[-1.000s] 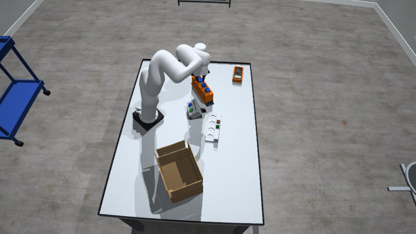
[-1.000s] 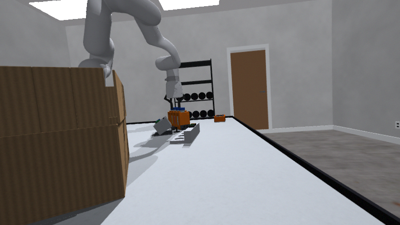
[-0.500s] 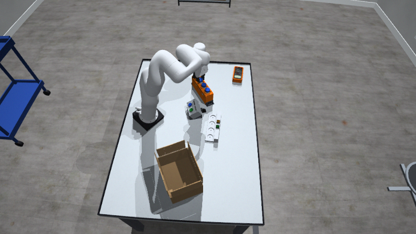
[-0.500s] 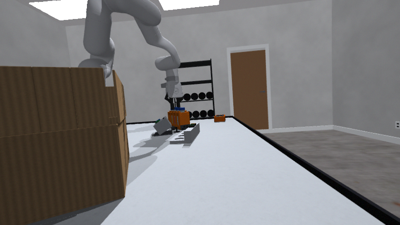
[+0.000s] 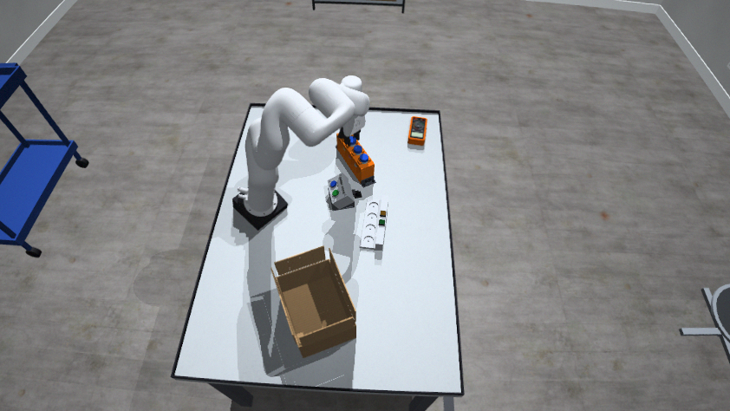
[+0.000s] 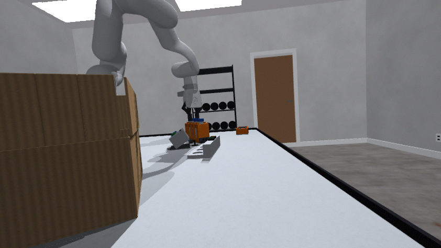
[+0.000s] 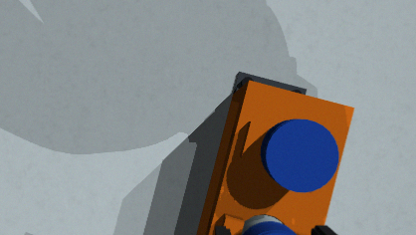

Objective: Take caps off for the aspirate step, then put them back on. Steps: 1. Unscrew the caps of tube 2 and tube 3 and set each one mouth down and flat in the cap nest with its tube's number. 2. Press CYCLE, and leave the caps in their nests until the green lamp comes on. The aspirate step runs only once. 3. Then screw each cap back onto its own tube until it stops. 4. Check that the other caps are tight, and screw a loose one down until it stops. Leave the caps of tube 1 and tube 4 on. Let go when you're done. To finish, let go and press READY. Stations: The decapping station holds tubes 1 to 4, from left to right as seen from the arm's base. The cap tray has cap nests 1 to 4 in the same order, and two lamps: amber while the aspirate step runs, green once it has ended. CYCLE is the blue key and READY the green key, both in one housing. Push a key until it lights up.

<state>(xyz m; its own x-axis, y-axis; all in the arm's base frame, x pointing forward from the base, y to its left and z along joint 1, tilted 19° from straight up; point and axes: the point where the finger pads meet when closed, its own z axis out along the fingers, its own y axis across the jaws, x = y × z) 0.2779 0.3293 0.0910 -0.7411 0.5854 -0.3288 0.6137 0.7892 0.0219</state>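
My hand is 1 cm above the blue cap. Also, from my hand: green key (23 cm to the right, 6 cm below, 3 cm behind); then blue key (19 cm to the right, 6 cm below, 5 cm behind); then grey key housing (21 cm to the right, 8 cm below, 2 cm behind).
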